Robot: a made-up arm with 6 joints. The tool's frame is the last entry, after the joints. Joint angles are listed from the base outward. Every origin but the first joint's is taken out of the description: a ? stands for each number. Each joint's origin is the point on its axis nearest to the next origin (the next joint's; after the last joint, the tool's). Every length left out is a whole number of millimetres.
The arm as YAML. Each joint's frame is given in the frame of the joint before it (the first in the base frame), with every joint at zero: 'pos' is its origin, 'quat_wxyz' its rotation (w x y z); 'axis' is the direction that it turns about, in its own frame. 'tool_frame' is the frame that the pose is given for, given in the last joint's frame.
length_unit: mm
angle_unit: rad
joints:
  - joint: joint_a
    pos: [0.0, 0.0, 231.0]
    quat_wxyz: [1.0, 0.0, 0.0, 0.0]
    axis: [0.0, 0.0, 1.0]
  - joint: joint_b
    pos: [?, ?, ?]
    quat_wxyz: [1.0, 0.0, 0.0, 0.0]
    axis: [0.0, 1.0, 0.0]
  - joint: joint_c
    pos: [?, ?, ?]
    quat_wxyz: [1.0, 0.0, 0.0, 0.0]
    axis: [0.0, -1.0, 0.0]
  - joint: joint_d
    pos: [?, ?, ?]
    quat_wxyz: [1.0, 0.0, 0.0, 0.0]
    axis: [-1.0, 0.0, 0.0]
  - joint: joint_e
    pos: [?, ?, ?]
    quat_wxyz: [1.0, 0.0, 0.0, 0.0]
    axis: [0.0, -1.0, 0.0]
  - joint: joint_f
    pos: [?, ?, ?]
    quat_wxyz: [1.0, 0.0, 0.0, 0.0]
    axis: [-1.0, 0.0, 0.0]
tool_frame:
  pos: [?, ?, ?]
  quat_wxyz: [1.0, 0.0, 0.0, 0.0]
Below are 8 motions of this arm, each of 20 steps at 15 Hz.
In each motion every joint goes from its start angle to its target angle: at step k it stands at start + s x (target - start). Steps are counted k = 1, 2, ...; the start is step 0. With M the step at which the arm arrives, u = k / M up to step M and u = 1 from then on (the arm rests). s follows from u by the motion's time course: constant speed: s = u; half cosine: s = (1 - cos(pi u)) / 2; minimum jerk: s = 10 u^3 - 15 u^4 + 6 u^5.
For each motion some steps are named. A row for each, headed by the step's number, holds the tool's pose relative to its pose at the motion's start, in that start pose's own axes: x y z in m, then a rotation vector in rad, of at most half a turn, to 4 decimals.
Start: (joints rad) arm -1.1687 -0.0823 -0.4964 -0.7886 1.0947 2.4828
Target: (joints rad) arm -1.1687 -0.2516 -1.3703 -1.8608 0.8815 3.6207
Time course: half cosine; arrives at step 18
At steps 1, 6, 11, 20:
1: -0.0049 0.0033 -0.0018 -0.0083 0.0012 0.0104
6: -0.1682 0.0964 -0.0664 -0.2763 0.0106 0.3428
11: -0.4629 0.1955 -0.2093 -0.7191 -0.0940 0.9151
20: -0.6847 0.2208 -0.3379 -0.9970 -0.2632 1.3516

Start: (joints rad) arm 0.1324 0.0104 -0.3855 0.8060 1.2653 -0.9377
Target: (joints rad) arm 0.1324 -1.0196 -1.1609 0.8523 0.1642 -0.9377
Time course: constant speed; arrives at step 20
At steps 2, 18, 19, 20:
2: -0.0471 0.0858 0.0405 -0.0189 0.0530 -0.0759
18: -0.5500 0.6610 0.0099 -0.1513 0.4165 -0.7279
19: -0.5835 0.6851 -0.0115 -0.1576 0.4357 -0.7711
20: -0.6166 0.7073 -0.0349 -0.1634 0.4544 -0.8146

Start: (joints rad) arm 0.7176 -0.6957 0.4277 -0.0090 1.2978 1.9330
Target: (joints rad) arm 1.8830 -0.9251 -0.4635 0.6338 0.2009 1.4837
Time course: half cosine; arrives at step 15
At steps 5, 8, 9, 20:
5: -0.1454 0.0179 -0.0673 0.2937 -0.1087 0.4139
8: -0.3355 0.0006 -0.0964 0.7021 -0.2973 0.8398
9: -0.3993 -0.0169 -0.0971 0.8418 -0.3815 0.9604
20: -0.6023 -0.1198 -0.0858 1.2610 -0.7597 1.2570

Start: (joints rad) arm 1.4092 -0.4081 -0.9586 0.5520 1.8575 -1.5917
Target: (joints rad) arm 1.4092 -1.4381 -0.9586 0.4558 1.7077 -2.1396
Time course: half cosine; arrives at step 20
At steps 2, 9, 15, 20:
2: 0.0039 0.0168 -0.0008 0.0001 0.0019 0.0178
9: 0.0152 0.2898 -0.0448 0.0064 0.0590 0.3057
15: -0.0807 0.5521 -0.1502 0.0186 0.1795 0.6105
20: -0.1358 0.6240 -0.1961 0.0224 0.2350 0.7098

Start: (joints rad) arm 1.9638 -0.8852 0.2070 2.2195 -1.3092 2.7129
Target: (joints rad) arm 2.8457 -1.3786 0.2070 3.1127 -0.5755 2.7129
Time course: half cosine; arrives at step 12
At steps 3, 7, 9, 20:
3: 0.0709 0.0583 0.0941 0.0819 0.1099 -0.0047
7: 0.3477 0.0549 0.4777 0.2688 0.3669 0.0261
9: 0.4637 -0.0561 0.6685 0.3015 0.4399 0.0384
20: 0.5233 -0.1636 0.7891 0.3039 0.4771 0.0361

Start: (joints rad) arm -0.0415 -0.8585 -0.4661 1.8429 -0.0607 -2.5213
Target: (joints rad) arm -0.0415 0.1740 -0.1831 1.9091 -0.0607 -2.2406
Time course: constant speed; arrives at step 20
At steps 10, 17, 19, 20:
10: 0.5162 -0.1098 -0.1907 -0.1932 0.3098 -0.2073
17: 0.8049 -0.2856 -0.4402 -0.3217 0.5487 -0.3207
19: 0.8689 -0.3488 -0.5258 -0.3567 0.6201 -0.3481
20: 0.8973 -0.3823 -0.5707 -0.3739 0.6562 -0.3610

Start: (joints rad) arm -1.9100 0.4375 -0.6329 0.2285 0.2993 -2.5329
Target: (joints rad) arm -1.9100 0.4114 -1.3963 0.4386 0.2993 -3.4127
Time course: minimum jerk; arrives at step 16
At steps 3, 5, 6, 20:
3: -0.0093 -0.0219 0.0189 0.0356 -0.0230 -0.0285
5: -0.0392 -0.0800 0.0685 0.1316 -0.0898 -0.1015
6: -0.0651 -0.1212 0.1030 0.2014 -0.1425 -0.1508
20: -0.3674 -0.3879 0.3119 0.7166 -0.6536 -0.4123

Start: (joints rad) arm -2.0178 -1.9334 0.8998 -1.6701 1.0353 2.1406
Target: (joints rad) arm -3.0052 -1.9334 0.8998 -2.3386 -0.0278 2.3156
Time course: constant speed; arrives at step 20
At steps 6, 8, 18, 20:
6: -0.5066 0.2116 0.0455 -0.0236 -0.2338 0.5606
8: -0.6845 0.2574 0.0340 -0.0309 -0.3109 0.7460
18: -1.5594 0.2833 -0.2135 -0.0284 -0.6527 1.6620
20: -1.7187 0.2476 -0.2970 -0.0137 -0.7050 1.8426

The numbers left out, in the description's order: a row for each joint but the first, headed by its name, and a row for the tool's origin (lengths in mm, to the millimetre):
joint_b: 0.0 0.0 0.0
joint_c: 0.0 0.0 1077.0
joint_d: 856.0 0.0 0.0
joint_e: 0.0 -121.0 0.0
joint_f: 0.0 0.0 0.0
tool: 0.0 0.0 0.0

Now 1 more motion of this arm.
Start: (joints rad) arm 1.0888 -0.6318 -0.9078 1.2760 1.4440 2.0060
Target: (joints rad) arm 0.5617 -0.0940 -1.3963 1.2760 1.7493 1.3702
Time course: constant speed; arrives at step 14
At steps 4, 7, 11, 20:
4: -0.0662 0.0510 0.1499 0.4254 -0.0046 0.1373
7: -0.1256 0.0505 0.2506 0.7424 0.0505 0.2442
11: -0.1955 0.0041 0.3614 1.1523 0.2050 0.3747
20: -0.2293 -0.0558 0.4231 1.4421 0.3827 0.4510

